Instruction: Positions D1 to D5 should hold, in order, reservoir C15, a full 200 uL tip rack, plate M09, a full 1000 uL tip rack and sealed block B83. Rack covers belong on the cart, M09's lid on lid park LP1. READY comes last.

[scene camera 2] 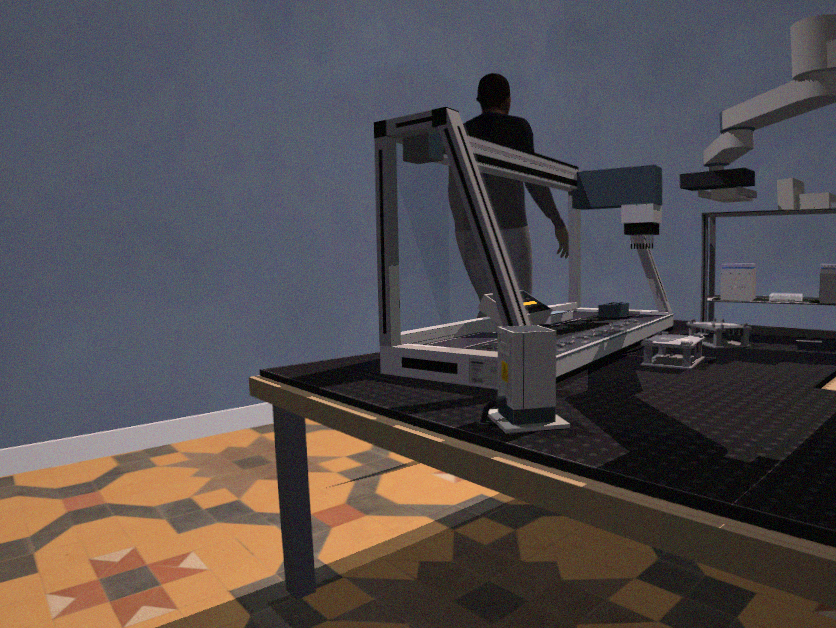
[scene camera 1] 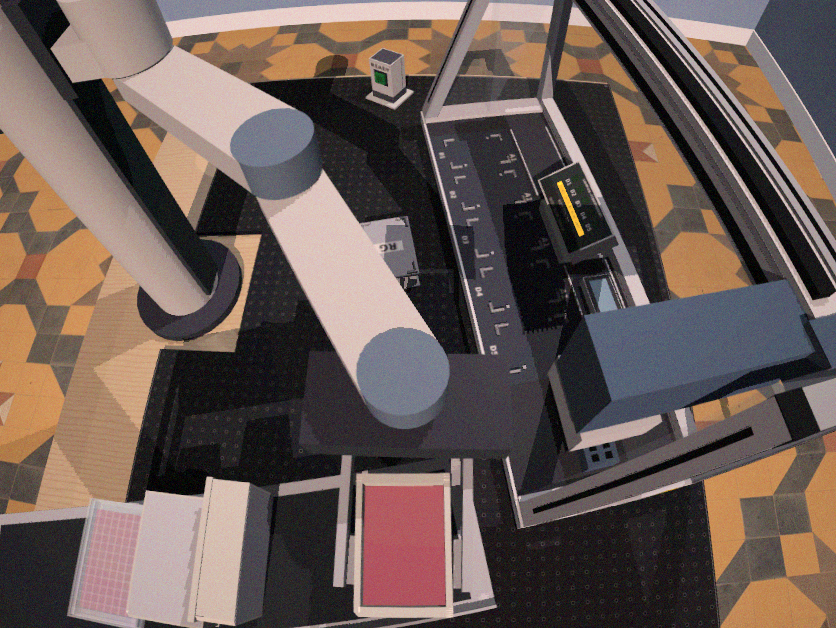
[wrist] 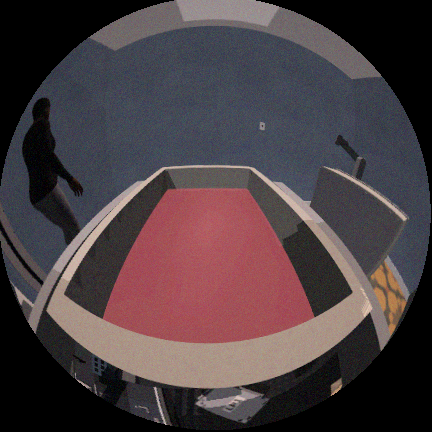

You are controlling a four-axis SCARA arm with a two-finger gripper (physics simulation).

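Note:
A cream-rimmed reservoir with red liquid (scene camera 1: 405,546) (wrist: 207,265) is held level between the finger bars of my gripper (scene camera 1: 404,527), which is shut on its long sides. Whether it is C15 cannot be read. In the scene camera 2 view my gripper (scene camera 2: 731,194) hangs a little above the cart top (scene camera 2: 760,214). On the cart in the scene camera 1 view stand a pink gridded rack (scene camera 1: 108,561), a pale block (scene camera 1: 162,554) and a tall cream box (scene camera 1: 219,550). The D1 to D5 labels show along the deck (scene camera 1: 483,270), with no labware visible on these positions. The READY box (scene camera 1: 387,75) shows green.
The blue pipetting head (scene camera 1: 696,351) (scene camera 2: 618,187) overhangs the deck's near end, by a blue block with holes (scene camera 1: 600,456) (scene camera 2: 612,310). The frame post (scene camera 2: 483,216) and screen (scene camera 1: 577,209) rise from the deck. A low stand (scene camera 1: 398,246) (scene camera 2: 672,351) is beside it. A person (scene camera 2: 500,162) stands behind.

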